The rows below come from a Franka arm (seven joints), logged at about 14 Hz.
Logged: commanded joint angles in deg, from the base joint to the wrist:
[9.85 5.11 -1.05 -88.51 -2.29 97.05 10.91]
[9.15 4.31 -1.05 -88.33 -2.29 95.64 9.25]
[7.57 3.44 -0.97 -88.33 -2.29 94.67 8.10]
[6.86 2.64 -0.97 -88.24 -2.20 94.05 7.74]
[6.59 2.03 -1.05 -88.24 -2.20 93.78 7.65]
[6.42 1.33 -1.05 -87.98 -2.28 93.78 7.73]
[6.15 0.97 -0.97 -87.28 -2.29 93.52 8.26]
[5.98 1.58 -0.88 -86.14 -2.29 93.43 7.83]
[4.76 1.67 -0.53 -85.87 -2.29 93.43 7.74]
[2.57 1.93 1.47 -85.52 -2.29 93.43 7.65]
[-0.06 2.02 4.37 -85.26 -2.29 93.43 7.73]
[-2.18 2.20 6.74 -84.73 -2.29 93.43 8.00]
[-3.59 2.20 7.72 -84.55 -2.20 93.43 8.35]
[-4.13 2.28 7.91 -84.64 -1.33 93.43 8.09]
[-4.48 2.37 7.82 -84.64 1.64 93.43 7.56]
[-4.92 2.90 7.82 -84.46 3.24 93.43 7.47]
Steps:
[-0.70 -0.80 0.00 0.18 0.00 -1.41 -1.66]
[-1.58 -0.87 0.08 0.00 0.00 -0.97 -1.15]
[-0.71 -0.80 0.00 0.09 0.09 -0.62 -0.36]
[-0.27 -0.61 -0.08 0.00 0.00 -0.27 -0.09]
[-0.17 -0.70 0.00 0.26 -0.08 0.00 0.08]
[-0.27 -0.36 0.08 0.70 -0.01 -0.26 0.53]
[-0.17 0.61 0.09 1.14 0.00 -0.09 -0.43]
[-1.22 0.09 0.35 0.27 0.00 0.00 -0.09]
[-2.19 0.26 2.00 0.35 0.00 0.00 -0.09]
[-2.63 0.09 2.90 0.26 0.00 0.00 0.08]
[-2.12 0.18 2.37 0.53 0.00 0.00 0.27]
[-1.41 0.00 0.98 0.18 0.09 0.00 0.35]
[-0.54 0.08 0.19 -0.09 0.87 0.00 -0.26]
[-0.35 0.09 -0.09 0.00 2.97 0.00 -0.53]
[-0.44 0.53 0.00 0.18 1.60 0.00 -0.09]

